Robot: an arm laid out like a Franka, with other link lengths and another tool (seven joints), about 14 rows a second.
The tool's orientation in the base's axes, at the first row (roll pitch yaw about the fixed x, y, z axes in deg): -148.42, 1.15, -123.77
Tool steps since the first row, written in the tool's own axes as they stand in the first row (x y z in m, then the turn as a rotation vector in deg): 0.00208, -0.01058, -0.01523, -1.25, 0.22, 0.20; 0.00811, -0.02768, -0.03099, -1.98, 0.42, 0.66; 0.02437, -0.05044, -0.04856, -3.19, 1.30, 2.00; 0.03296, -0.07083, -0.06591, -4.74, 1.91, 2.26
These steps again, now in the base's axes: -0.00050, -0.00261, 0.01847, 0.63, 1.09, -0.26; 0.00115, -0.01151, 0.04073, 1.10, 1.67, -0.74; 0.00028, -0.03113, 0.06728, 1.75, 2.72, -2.32; 0.00211, -0.04330, 0.09256, 2.30, 4.23, -2.83
